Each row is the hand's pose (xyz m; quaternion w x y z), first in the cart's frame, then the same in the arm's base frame.
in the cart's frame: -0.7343 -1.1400 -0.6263 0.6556 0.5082 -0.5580 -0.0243
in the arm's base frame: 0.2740 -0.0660 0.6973 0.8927 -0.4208 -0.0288 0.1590
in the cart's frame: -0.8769 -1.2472 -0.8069 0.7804 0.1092 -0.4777 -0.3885
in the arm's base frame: 0.1518 -0.0124 0.9132 0.5360 -0.8149 -0.1959 0.1011
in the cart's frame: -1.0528 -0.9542 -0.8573 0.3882 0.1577 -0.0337 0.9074
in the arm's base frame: -0.1543 -0.0135 0.7532 0.4039 0.1093 0.8693 0.2633
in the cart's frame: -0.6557 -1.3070 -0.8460 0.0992 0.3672 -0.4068 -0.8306
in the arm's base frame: 0.3066 -0.1798 0.9586 0.4024 -0.3301 -0.8410 -0.1478
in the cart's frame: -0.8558 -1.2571 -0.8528 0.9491 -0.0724 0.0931 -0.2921
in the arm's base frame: 0.1472 -0.0491 0.9491 0.2307 -0.9128 0.1933 -0.2759
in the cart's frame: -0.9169 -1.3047 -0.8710 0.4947 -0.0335 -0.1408 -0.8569
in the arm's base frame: 0.1264 0.0057 1.0029 0.1141 -0.7856 -0.5494 -0.2608
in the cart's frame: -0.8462 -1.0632 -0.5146 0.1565 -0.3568 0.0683 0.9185
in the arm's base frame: 0.2164 0.0499 0.5783 0.1466 -0.1188 -0.8863 -0.4229
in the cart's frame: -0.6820 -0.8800 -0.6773 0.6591 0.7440 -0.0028 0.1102
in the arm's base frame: 0.1315 -0.2295 0.5363 0.8768 -0.2096 0.2666 -0.3409
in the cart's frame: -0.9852 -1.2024 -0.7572 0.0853 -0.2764 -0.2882 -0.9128
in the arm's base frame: 0.0829 0.0799 0.8591 0.1886 0.5845 0.7891 0.0117
